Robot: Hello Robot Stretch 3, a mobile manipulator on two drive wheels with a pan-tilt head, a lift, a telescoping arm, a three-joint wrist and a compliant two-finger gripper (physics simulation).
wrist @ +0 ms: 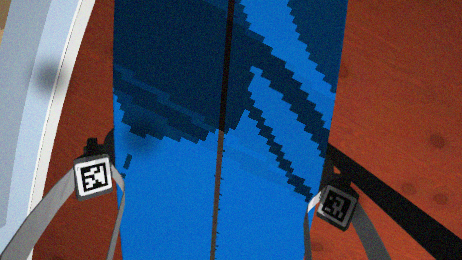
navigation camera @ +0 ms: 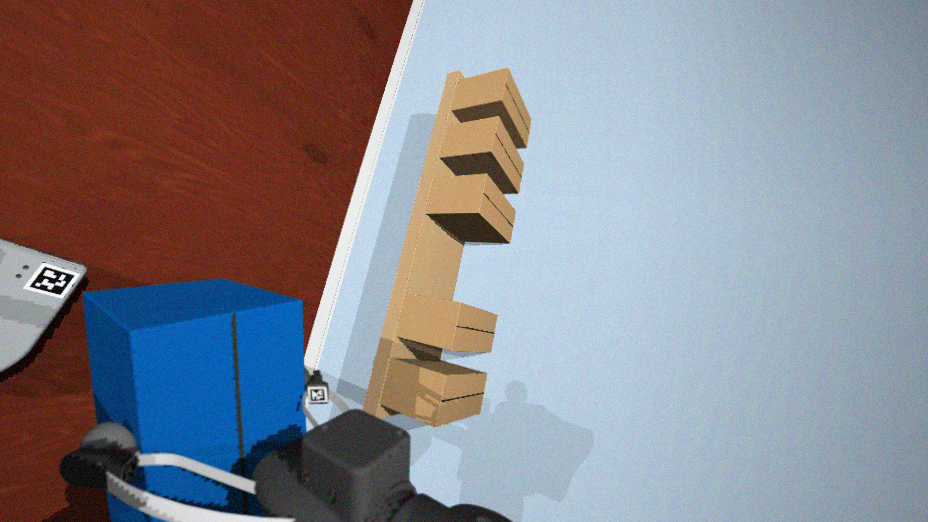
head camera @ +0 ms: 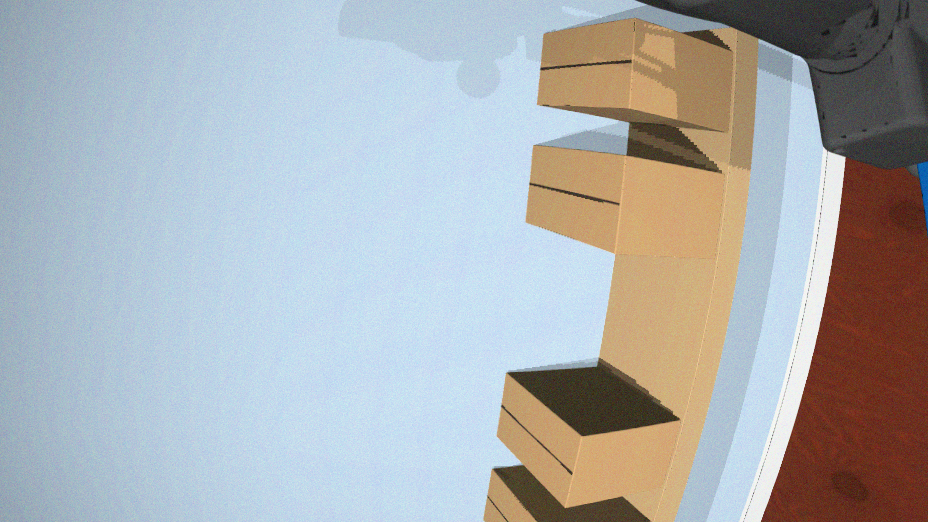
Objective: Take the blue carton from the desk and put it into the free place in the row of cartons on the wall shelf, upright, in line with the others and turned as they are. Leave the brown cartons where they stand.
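Frame: origin at the robot's base, x ahead, y left, z up, level; millimetres.
Where they show: gripper, between the fingertips: (wrist: 220, 157) (navigation camera: 214, 404).
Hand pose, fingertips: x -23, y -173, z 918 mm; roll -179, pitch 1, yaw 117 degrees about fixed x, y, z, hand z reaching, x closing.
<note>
Each offset is from my fingertips to the top centre of the thing. Level surfaces: height alone.
The blue carton @(dx -24, dy -15, dz +52 mm) (head camera: 924, 194) (navigation camera: 181, 389) (wrist: 170, 210) is held between the fingertips of my gripper (navigation camera: 207, 422) (wrist: 220, 157), which is shut on it. It hangs over the floor beside the wall shelf @(dz -233 mm) (head camera: 661, 311) (navigation camera: 436, 266), apart from it. In the head view a sliver of the carton shows at the right edge. Several brown cartons stand in a row on the shelf. The free place lies between one brown carton @(dx +222, dy -604, dz -53 mm) (head camera: 671, 207) (navigation camera: 431, 321) and another brown carton @(dx +577, dy -542, dz -53 mm) (head camera: 629, 460) (navigation camera: 454, 194). The blue carton's lower end is cut off in the navigation view.
The pale blue wall (head camera: 259, 259) (navigation camera: 713, 227) backs the shelf, with a white skirting (head camera: 811, 259) (navigation camera: 363, 194) along the red-brown floor @(dz -917 mm) (head camera: 876, 324) (navigation camera: 194, 129). My grey base (navigation camera: 32, 318) shows at the left of the navigation view. An end brown carton @(dx +45, dy -634, dz -53 mm) (head camera: 681, 77) (navigation camera: 415, 389) stands near my dark wrist (head camera: 869, 97) (navigation camera: 356, 460).
</note>
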